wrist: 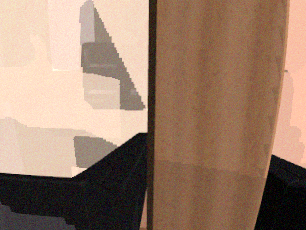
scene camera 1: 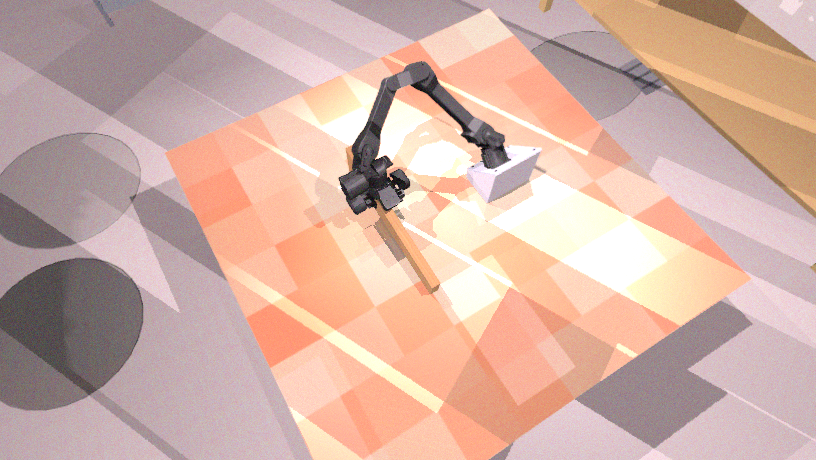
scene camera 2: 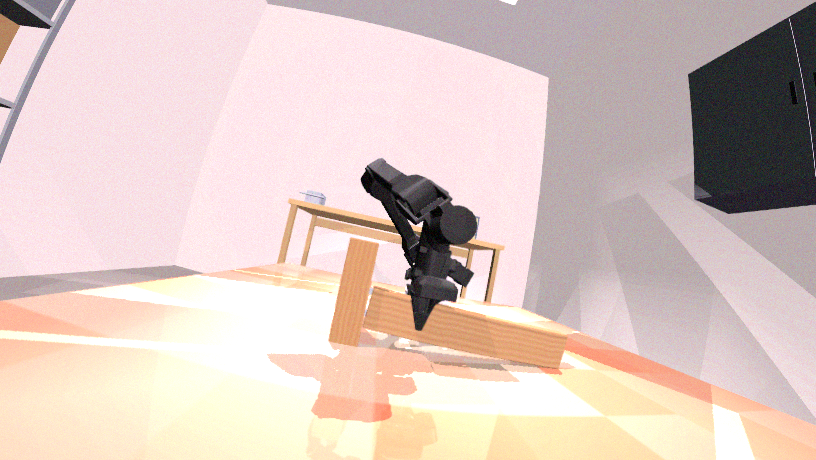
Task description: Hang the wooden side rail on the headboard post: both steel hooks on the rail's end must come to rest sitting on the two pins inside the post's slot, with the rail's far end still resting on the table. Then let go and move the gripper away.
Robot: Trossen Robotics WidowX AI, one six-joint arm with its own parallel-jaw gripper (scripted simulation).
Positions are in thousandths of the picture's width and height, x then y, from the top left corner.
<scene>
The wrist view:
my gripper: 590, 624
wooden side rail: 704, 359
</scene>
